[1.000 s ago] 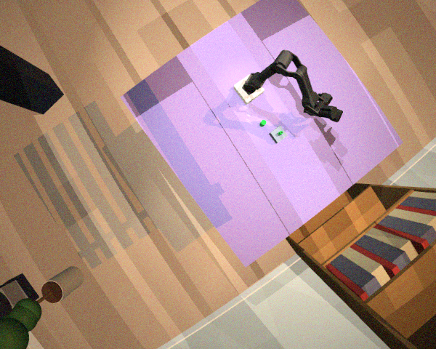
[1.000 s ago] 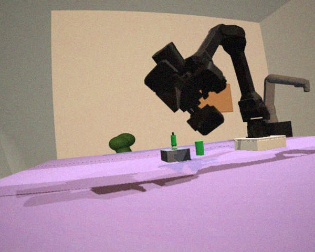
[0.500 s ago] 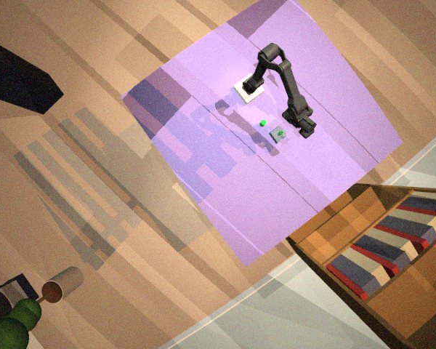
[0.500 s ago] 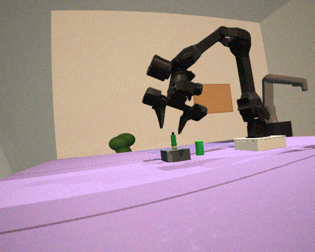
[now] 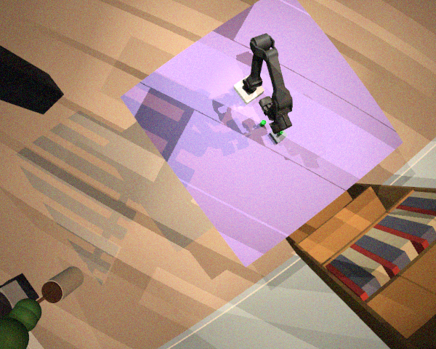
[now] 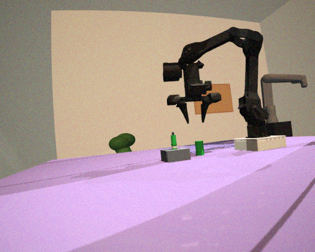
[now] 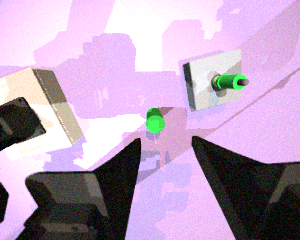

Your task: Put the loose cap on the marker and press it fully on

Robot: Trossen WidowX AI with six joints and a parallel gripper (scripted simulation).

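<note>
Now: the green cap 9 cm below my gripper tip and 1 cm behind it. Also, from my gripper tip: grey holder block 10 cm below, 10 cm ahead, 2 cm to the left; then green marker 10 cm ahead, 5 cm below, 2 cm to the left.
</note>
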